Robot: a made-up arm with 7 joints.
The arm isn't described. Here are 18 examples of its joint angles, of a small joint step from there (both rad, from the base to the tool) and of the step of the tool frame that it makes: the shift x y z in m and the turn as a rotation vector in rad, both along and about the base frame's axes.
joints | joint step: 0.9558 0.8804 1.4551 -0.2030 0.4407 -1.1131 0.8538 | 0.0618 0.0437 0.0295 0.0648 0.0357 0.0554 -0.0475
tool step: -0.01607 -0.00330 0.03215 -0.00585 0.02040 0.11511
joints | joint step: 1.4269 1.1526 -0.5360 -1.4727 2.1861 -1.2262 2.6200 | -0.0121 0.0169 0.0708 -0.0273 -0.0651 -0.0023 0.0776
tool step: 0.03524 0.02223 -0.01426 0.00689 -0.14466 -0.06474
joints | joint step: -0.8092 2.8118 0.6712 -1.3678 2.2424 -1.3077 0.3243 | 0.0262 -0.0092 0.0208 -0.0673 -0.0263 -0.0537 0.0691
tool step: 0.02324 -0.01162 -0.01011 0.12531 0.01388 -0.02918
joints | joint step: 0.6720 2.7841 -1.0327 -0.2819 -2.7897 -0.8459 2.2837 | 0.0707 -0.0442 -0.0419 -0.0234 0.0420 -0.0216 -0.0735
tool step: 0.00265 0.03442 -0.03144 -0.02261 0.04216 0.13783
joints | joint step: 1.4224 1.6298 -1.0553 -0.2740 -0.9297 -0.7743 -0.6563 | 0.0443 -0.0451 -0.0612 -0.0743 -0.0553 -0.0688 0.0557
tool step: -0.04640 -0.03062 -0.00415 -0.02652 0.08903 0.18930
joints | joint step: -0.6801 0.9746 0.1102 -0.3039 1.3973 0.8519 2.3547 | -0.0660 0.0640 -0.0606 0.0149 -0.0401 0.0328 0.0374
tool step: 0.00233 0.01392 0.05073 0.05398 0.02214 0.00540
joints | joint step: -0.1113 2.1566 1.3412 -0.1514 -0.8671 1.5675 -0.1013 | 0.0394 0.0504 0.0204 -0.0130 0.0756 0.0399 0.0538
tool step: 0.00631 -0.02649 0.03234 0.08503 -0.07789 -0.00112
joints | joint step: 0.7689 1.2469 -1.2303 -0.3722 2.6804 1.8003 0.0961 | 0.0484 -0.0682 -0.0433 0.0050 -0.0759 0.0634 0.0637
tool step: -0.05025 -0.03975 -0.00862 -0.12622 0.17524 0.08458
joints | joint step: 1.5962 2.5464 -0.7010 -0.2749 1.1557 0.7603 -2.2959 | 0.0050 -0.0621 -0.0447 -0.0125 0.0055 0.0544 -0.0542
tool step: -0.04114 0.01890 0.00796 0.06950 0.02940 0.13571
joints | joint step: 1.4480 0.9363 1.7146 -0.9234 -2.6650 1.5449 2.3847 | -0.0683 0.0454 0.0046 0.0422 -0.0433 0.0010 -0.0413
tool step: 0.01271 0.01623 -0.01038 0.02950 -0.03929 0.01422
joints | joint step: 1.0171 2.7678 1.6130 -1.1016 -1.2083 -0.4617 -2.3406 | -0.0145 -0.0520 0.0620 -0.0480 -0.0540 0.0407 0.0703
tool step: -0.02513 0.00914 0.02837 -0.07910 -0.07679 -0.02303
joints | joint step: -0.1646 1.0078 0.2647 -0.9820 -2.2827 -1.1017 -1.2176 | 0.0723 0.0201 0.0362 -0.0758 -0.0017 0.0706 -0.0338
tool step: -0.01167 0.00338 0.01458 0.09611 -0.05164 -0.04472
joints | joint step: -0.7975 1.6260 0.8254 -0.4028 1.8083 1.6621 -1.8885 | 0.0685 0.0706 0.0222 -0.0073 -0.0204 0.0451 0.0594
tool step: -0.03293 -0.00635 0.02873 0.01659 0.08596 0.03261
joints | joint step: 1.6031 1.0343 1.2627 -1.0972 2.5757 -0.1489 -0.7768 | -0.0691 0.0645 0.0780 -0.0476 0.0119 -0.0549 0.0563
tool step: 0.06462 0.00323 0.02066 0.07728 -0.16347 -0.12182
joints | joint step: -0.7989 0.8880 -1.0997 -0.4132 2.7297 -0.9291 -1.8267 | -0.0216 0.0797 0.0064 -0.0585 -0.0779 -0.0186 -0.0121
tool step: 0.00426 0.01889 0.04001 0.10552 -0.01765 -0.02127
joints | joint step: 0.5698 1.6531 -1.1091 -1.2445 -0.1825 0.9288 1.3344 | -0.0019 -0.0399 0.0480 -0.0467 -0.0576 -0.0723 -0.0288
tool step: 0.01460 -0.03334 -0.02595 -0.15013 -0.01119 -0.03478
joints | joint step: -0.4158 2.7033 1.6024 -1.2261 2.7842 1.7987 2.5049 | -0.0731 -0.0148 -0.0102 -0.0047 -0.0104 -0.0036 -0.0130
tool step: -0.03807 0.01277 -0.01183 -0.01208 -0.07733 -0.02430
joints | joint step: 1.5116 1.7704 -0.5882 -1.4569 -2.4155 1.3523 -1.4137 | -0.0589 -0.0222 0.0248 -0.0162 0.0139 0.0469 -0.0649
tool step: 0.02222 -0.00488 -0.01909 0.00388 -0.16000 -0.03553
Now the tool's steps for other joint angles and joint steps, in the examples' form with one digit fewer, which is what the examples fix.
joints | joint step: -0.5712 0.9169 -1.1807 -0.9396 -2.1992 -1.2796 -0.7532 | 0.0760 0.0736 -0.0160 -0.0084 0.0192 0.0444 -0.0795
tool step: -0.0423 0.0466 -0.0109 0.0076 0.0723 -0.0196
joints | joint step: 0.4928 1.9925 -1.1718 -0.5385 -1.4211 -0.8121 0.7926 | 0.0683 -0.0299 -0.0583 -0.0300 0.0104 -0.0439 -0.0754
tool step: -0.0307 -0.0061 -0.0136 -0.1122 0.1546 0.1023
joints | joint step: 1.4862 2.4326 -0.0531 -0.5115 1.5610 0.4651 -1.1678 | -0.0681 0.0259 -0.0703 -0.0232 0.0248 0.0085 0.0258
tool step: 0.0123 -0.0097 0.0148 0.0083 -0.0354 -0.0051
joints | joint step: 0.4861 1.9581 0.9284 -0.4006 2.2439 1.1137 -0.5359 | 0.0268 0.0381 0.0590 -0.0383 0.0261 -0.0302 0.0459
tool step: 0.0220 -0.0236 0.0275 0.0059 -0.0615 -0.0454
